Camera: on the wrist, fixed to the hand. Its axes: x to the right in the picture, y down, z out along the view.
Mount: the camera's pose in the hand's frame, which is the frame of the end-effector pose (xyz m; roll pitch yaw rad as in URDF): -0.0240 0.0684 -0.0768 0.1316 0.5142 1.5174
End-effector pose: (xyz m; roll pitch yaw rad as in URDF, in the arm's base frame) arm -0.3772 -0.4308 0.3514 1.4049 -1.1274 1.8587
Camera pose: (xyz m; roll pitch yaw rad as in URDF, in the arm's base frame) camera -0.4437 -0.5128 0.3532 -1.1174 -0.3844 -2.0281
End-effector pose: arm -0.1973 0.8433 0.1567 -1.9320 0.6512 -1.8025
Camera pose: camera -0.2812 0.9057 0.1419 2.5385 0.5667 2.4812
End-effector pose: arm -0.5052 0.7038 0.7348 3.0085 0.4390 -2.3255
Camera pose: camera -0.5571 0.7327 0.8221 2.7420 -0.5538 2.7452
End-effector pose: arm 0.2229 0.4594 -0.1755 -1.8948 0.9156 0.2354
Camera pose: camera 0.1996 0.3565 -0.1811 2.2589 0.4597 -1.9287
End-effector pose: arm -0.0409 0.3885 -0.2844 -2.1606 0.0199 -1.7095
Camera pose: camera -0.1384 0.4266 -0.2980 -2.9826 0.4666 3.0449
